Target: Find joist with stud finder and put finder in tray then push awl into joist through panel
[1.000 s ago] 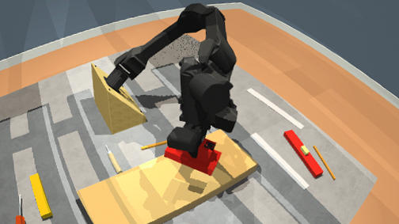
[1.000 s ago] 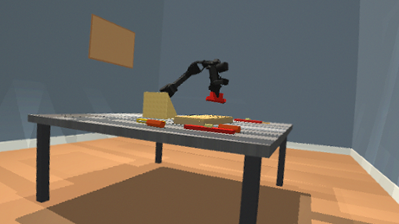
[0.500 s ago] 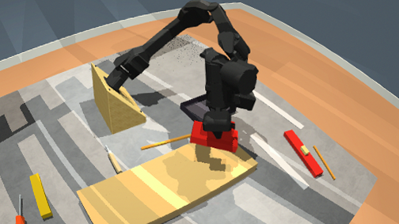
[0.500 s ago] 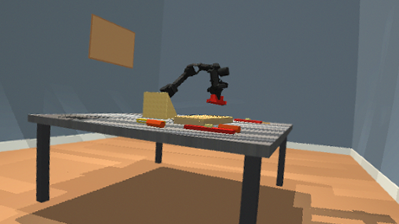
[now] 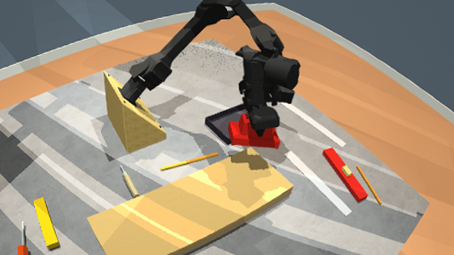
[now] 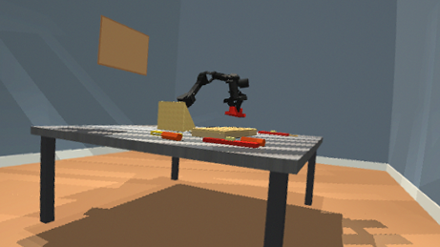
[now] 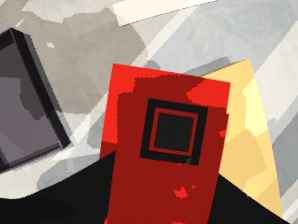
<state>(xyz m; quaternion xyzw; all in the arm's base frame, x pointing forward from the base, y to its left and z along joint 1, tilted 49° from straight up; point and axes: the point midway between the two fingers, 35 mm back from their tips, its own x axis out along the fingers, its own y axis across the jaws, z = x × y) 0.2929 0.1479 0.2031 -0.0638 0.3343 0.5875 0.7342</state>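
My gripper tip is now 18 cm past the dark tray, 7 cm to the right of it and 12 cm above it. Also, from my gripper tip: awl 11 cm behind, 33 cm to the right, 13 cm below; then yellow bar 4 cm behind, 62 cm to the right, 13 cm below; then stud finder 1 cm to the left, 2 cm above.
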